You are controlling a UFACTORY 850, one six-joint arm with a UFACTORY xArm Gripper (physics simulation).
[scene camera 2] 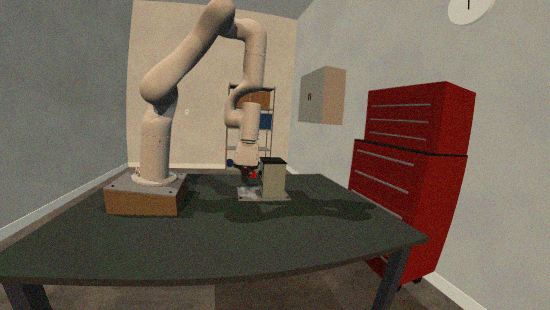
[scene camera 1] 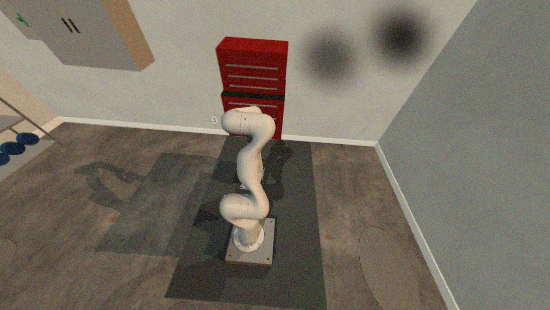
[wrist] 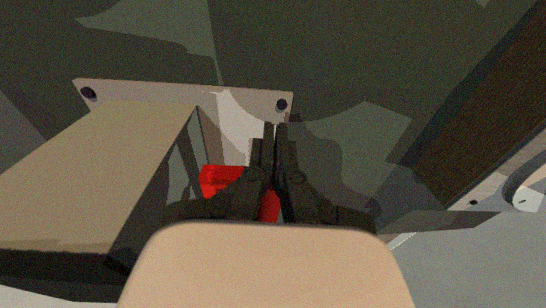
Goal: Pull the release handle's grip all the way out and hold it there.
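The release handle's red grip point(wrist: 220, 180) point(scene camera 2: 253, 174) shows in the wrist view left of the fingers and through the gap between them, partly hidden behind the gripper. It is on the side of a beige box point(wrist: 105, 165) point(scene camera 2: 273, 179) with a dark top, which stands upright on a light base plate point(wrist: 150, 90) point(scene camera 2: 243, 197). My gripper point(wrist: 273, 136) point(scene camera 2: 246, 181) is shut with its fingers together and nothing between them. It points down beside the box, next to the red grip. How far out the grip stands, and whether the fingers touch it, I cannot tell.
The dark green table point(scene camera 2: 210, 250) point(scene camera 1: 295, 240) carries the box and the arm's mounting block point(scene camera 2: 142, 201) point(scene camera 1: 270, 245). A red tool cabinet point(scene camera 2: 410, 170) point(scene camera 1: 255, 65) stands beyond the table. A shelf rack stands at the far wall behind the gripper.
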